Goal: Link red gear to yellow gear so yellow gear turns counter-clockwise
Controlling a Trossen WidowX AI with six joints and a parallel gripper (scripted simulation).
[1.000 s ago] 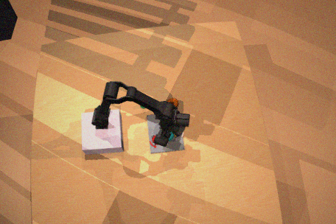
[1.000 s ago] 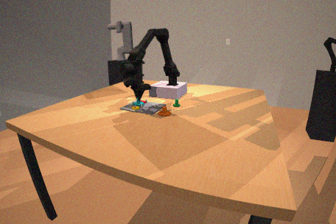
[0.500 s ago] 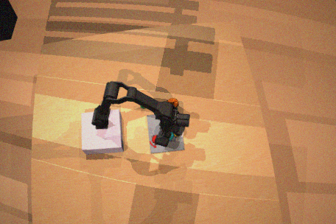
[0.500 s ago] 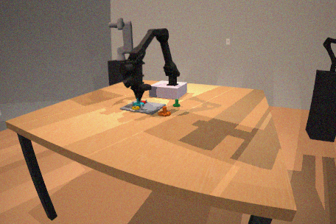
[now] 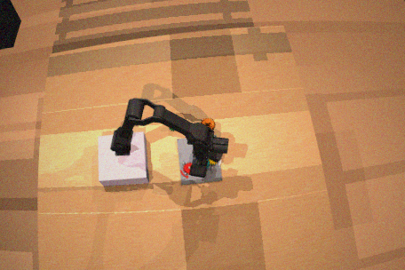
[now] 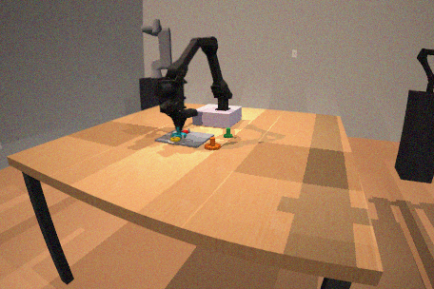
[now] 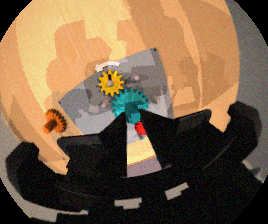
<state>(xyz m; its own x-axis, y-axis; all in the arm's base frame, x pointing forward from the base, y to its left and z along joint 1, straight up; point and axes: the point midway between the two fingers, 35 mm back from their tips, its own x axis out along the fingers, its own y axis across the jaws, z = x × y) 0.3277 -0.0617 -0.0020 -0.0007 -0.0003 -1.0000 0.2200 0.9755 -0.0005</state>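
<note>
Right now my gripper tip is 1 cm above the teal gear. The rest, counted from my gripper tip: red gear 5 cm behind, 2 cm to the right, 2 cm below; yellow gear 5 cm ahead, 1 cm to the left, 2 cm below; orange gear 4 cm ahead, 19 cm to the left, 2 cm below.
</note>
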